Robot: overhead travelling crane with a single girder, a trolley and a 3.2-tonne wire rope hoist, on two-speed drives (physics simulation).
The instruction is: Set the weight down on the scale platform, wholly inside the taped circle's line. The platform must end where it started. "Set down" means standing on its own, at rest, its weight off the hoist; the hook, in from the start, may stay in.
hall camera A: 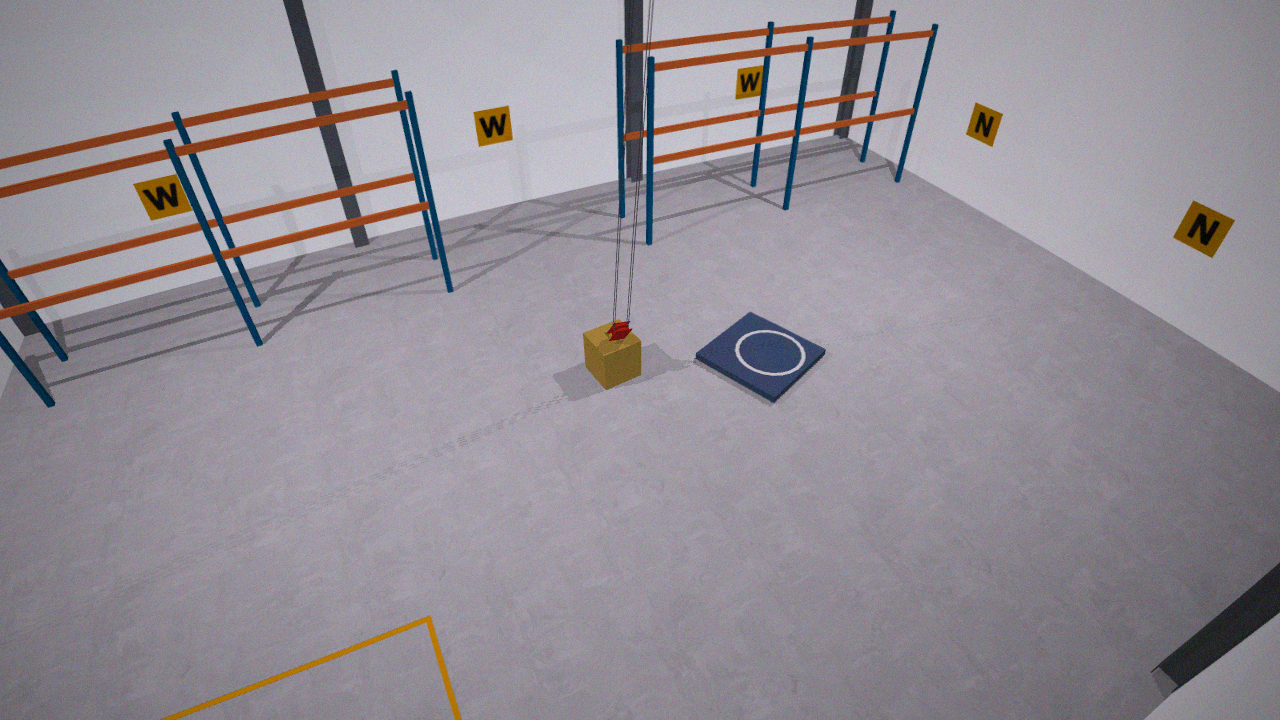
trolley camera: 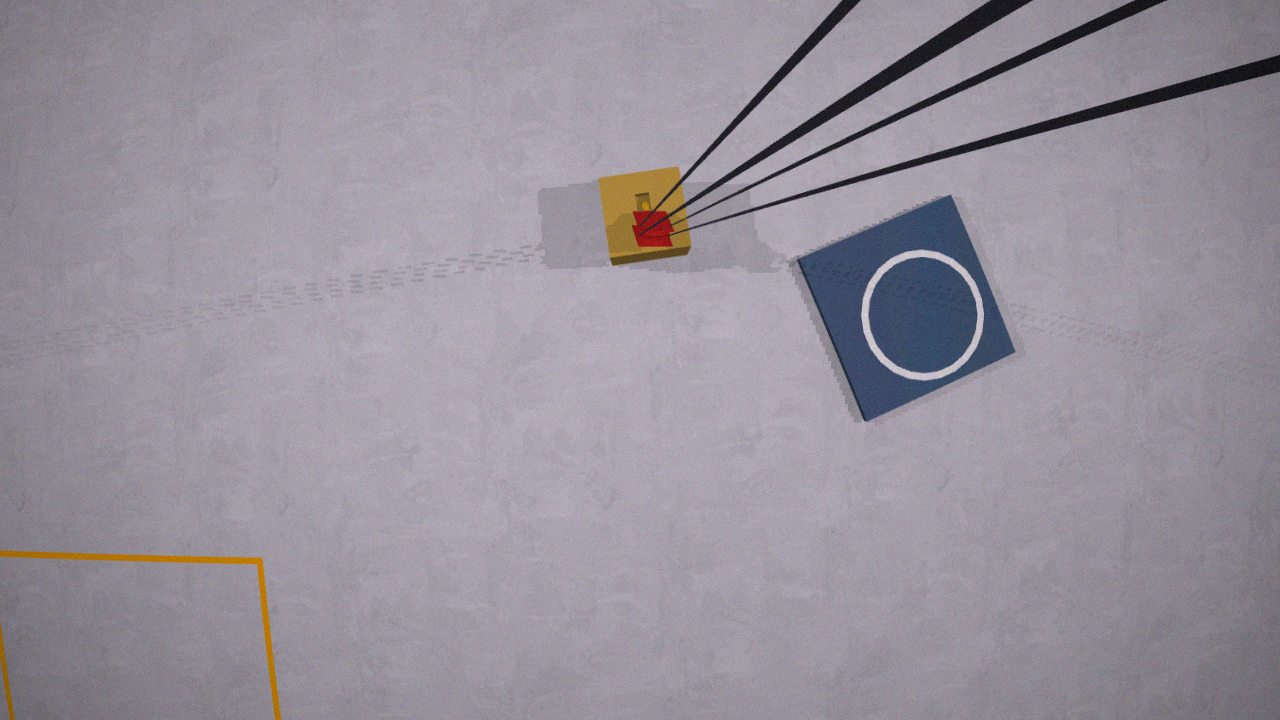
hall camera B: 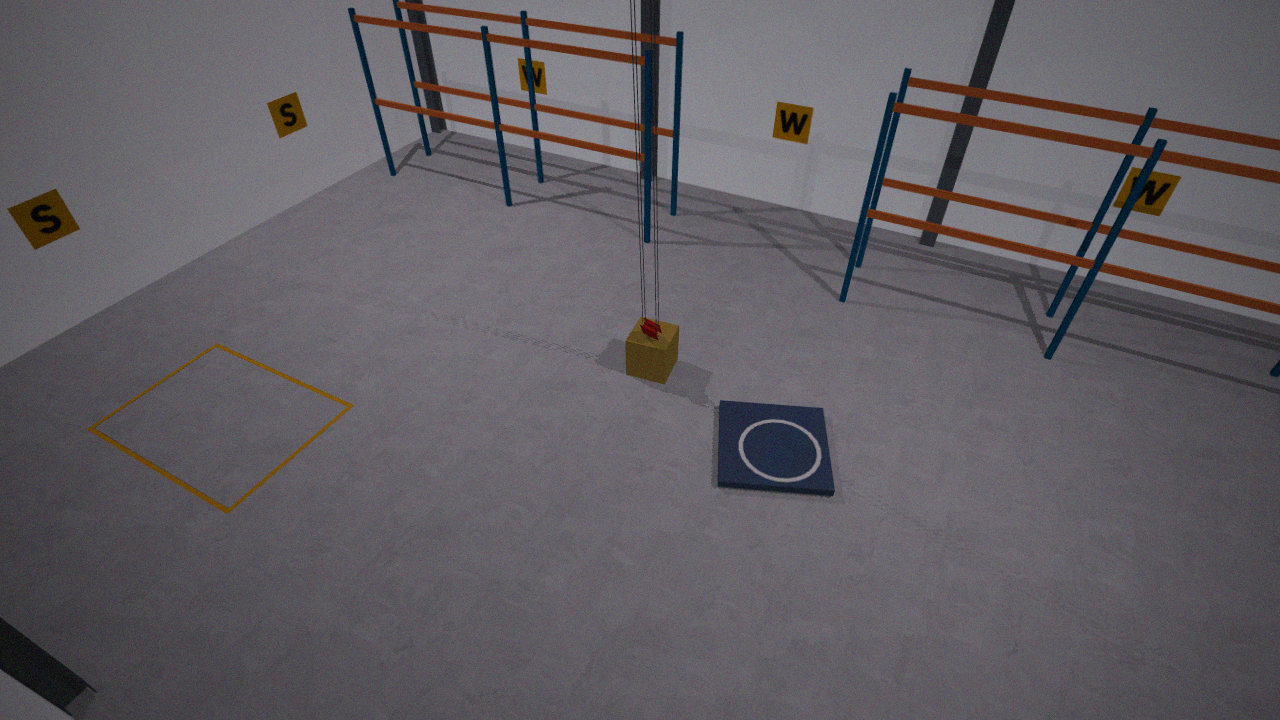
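The yellow box-shaped weight [hall camera A: 613,365] [hall camera B: 651,358] [trolley camera: 617,192] stands upright on the floor beside the platform, apart from it. The dark blue scale platform [hall camera A: 718,352] [hall camera B: 728,472] [trolley camera: 836,284] lies flat, with the white taped circle [hall camera A: 737,351] [hall camera B: 741,447] [trolley camera: 865,315] on its top. My red hook block [hall camera A: 618,331] [hall camera B: 650,328] [trolley camera: 653,229] is tipped over, low on the weight's top, next to the lug. The hook looks to be in the lug, partly hidden by the block. In the trolley view the platform is right of the weight and a little lower.
Blue and orange racks [hall camera A: 649,152] [hall camera B: 648,143] stand along the W wall, with another rack [hall camera A: 214,241] [hall camera B: 1105,241] beside them. A yellow taped outline [hall camera A: 299,668] [hall camera B: 284,370] [trolley camera: 134,557] marks the floor away from the platform. Hoist ropes run up from the block.
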